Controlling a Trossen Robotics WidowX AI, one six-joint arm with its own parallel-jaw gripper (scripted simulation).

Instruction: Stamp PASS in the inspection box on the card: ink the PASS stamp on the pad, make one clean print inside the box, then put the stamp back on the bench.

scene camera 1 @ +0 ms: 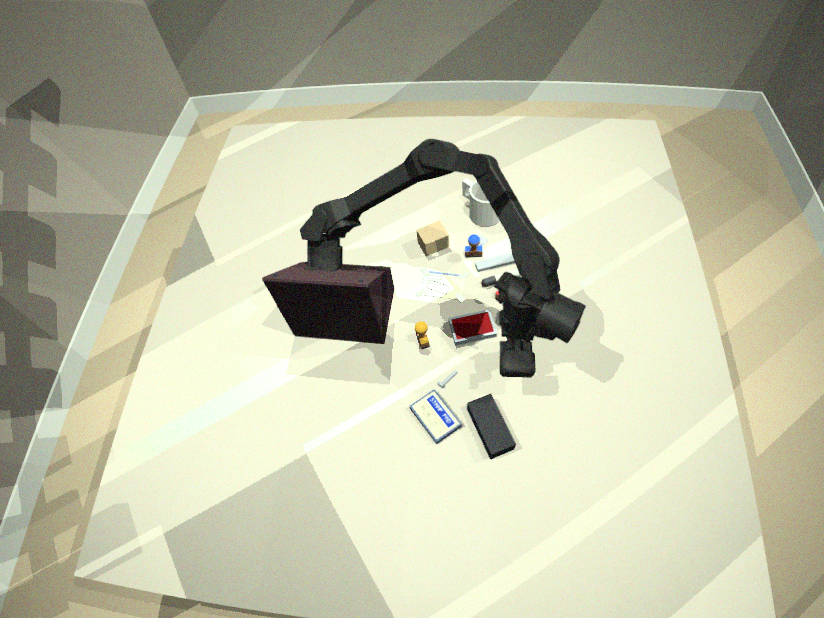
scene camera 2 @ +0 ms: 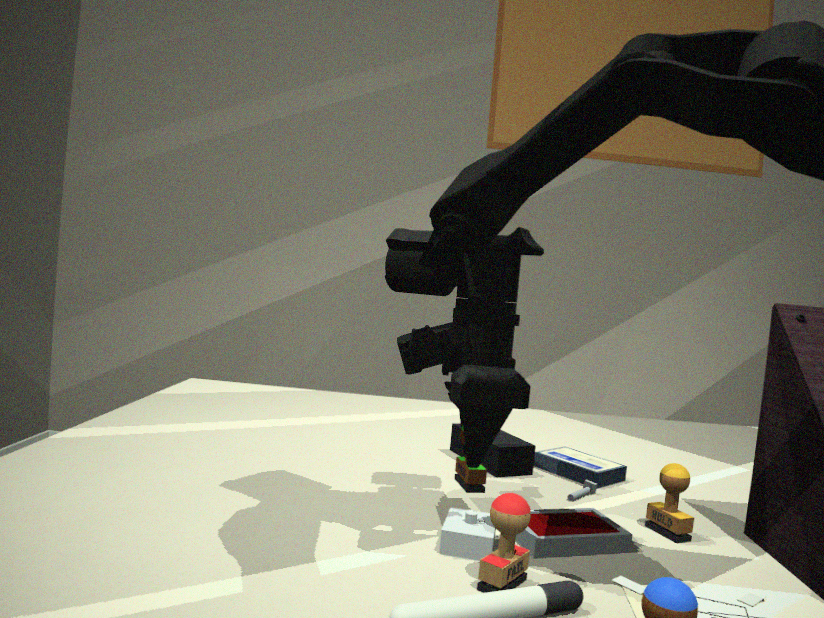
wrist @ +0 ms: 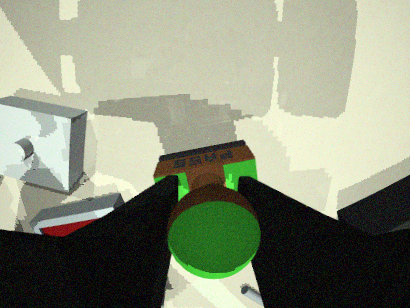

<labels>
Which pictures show the cardboard cube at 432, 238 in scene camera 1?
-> Scene camera 1 only.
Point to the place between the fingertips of my gripper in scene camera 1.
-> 512, 349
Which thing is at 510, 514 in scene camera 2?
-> A red-knobbed fail stamp.
</labels>
